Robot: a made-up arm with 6 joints. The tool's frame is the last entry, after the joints.
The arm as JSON. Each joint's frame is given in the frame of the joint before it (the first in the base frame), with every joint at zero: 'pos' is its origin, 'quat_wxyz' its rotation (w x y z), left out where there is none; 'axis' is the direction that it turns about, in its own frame. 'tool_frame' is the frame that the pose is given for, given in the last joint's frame.
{
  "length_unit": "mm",
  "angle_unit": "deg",
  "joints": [
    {
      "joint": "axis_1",
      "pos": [
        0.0,
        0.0,
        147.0
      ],
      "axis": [
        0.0,
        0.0,
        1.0
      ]
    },
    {
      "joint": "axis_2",
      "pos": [
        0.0,
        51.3,
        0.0
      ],
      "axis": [
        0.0,
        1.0,
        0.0
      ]
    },
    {
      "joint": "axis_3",
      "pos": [
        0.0,
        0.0,
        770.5
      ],
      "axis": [
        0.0,
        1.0,
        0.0
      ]
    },
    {
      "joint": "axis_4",
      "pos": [
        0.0,
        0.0,
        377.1
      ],
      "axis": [
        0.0,
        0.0,
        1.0
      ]
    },
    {
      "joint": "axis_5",
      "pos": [
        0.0,
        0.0,
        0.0
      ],
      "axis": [
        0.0,
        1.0,
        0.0
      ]
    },
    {
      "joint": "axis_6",
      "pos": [
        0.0,
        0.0,
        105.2
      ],
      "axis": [
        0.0,
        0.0,
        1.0
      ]
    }
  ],
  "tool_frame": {
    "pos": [
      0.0,
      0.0,
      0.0
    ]
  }
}
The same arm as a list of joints. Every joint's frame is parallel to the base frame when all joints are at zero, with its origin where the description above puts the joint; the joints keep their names.
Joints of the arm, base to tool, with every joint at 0 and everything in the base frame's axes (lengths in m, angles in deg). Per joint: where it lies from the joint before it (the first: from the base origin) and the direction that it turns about. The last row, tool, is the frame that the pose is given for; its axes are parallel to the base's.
axis_1: origin 0 0 0.147 axis +z
axis_2: origin 0 0.0513 0 axis +y
axis_3: origin 0 0 0.7705 axis +y
axis_4: origin 0 0 0.3771 axis +z
axis_5: origin 0 0 0 axis +y
axis_6: origin 0 0 0.1052 axis +z
tool: origin 0 0 0

